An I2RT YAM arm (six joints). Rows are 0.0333 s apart.
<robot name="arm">
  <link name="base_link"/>
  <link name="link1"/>
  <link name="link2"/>
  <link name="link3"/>
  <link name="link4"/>
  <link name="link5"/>
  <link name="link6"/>
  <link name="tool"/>
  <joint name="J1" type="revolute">
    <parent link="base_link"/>
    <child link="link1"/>
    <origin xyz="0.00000 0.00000 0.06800"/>
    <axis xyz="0 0 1"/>
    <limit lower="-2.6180" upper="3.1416"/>
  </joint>
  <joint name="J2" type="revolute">
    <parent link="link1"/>
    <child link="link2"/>
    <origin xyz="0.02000 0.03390 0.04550"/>
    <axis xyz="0 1 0"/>
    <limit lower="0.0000" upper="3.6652"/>
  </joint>
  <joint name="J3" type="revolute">
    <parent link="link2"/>
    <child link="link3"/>
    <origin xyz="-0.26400 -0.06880 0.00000"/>
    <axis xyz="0 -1 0"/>
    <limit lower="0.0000" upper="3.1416"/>
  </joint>
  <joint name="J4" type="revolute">
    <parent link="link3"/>
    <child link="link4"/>
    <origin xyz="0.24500 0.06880 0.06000"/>
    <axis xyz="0 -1 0"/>
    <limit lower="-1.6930" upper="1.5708"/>
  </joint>
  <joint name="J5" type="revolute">
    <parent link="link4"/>
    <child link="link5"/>
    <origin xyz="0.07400 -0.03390 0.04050"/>
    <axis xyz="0 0 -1"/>
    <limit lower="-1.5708" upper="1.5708"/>
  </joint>
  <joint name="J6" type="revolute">
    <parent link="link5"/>
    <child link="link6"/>
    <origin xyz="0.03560 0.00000 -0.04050"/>
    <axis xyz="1 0 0"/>
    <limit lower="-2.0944" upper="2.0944"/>
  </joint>
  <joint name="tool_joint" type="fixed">
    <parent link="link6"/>
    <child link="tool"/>
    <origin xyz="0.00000 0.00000 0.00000" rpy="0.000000 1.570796 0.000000"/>
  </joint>
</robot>
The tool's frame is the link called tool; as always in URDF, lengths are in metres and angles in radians.
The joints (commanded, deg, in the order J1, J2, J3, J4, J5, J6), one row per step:
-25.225 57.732 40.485 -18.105 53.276 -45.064
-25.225 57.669 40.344 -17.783 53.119 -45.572
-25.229 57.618 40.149 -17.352 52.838 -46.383
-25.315 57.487 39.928 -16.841 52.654 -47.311
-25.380 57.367 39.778 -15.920 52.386 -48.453
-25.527 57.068 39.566 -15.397 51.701 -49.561
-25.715 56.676 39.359 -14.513 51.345 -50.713
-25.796 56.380 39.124 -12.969 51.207 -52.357
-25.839 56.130 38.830 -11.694 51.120 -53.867
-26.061 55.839 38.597 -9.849 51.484 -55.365
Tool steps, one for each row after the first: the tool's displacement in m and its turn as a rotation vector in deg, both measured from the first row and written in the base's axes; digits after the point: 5 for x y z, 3 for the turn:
0.00005 0.00004 -0.00021 -0.074 0.215 0.304
0.00023 0.00006 -0.00066 -0.136 0.642 0.810
0.00003 -0.00012 -0.00085 -0.323 1.083 1.194
0.00036 -0.00043 -0.00012 -0.705 1.282 1.736
-0.00009 -0.00052 0.00019 -0.772 1.600 2.537
-0.00073 -0.00082 0.00143 -1.225 1.635 3.027
-0.00057 -0.00116 0.00323 -2.101 1.714 3.583
-0.00056 -0.00130 0.00417 -2.825 2.018 4.078
-0.00085 -0.00222 0.00658 -4.049 1.841 3.948

